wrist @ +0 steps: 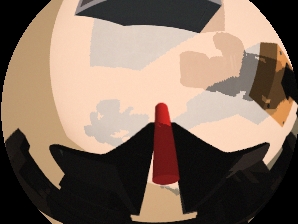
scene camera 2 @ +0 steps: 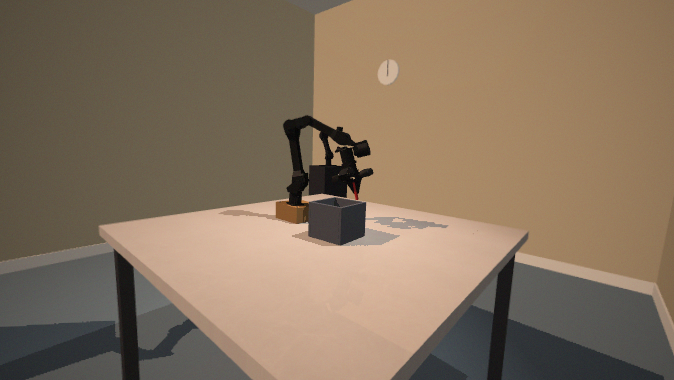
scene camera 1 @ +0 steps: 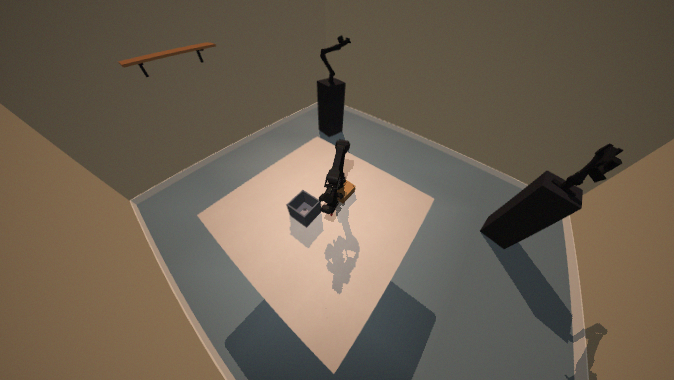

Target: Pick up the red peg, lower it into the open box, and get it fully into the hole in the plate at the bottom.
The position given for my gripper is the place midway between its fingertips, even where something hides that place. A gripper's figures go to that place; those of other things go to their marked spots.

Labels:
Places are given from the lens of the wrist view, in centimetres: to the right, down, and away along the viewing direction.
my gripper (wrist: 162, 127): 1, 1, 9
red peg (wrist: 165, 168): 1, 3, 4

